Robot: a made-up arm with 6 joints.
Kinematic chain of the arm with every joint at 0, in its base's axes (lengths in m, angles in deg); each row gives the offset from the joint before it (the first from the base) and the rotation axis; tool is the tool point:
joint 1: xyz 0 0 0.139 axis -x
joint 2: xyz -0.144 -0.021 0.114 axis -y
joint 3: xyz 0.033 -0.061 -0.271 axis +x
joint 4: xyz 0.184 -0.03 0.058 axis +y
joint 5: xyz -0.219 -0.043 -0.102 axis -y
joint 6: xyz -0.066 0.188 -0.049 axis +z
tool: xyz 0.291 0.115 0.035
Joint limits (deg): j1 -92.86..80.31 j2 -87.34..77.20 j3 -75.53..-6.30 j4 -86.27..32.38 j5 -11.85..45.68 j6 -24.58..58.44
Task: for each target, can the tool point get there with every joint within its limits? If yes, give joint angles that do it. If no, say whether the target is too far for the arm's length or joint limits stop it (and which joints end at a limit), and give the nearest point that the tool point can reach.
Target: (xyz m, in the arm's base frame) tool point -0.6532 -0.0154 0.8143
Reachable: no: joint limits stop it (at a limit: joint 2, joint 4, joint 5, joint 6) | nearest point -0.5507 -0.0081 0.4945 | short by 0.336 m
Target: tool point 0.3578 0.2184 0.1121
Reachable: yes | joints -52.07 47.90 -59.79 3.62 30.65 30.29
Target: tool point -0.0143 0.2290 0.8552
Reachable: no: joint limits stop it (at a limit: joint 2, joint 3, joint 4, joint 5) | nearest point 0.1538 0.1349 0.5609 | short by 0.352 m
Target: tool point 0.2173 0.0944 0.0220
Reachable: yes | joints -7.49 32.79 -49.42 -75.44 40.01 -5.47
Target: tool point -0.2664 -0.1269 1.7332
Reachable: no: too far | nearest point -0.3763 -0.0299 0.5146 | short by 1.227 m
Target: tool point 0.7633 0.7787 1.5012
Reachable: no: too far | nearest point 0.4009 0.2250 0.5326 | short by 1.173 m
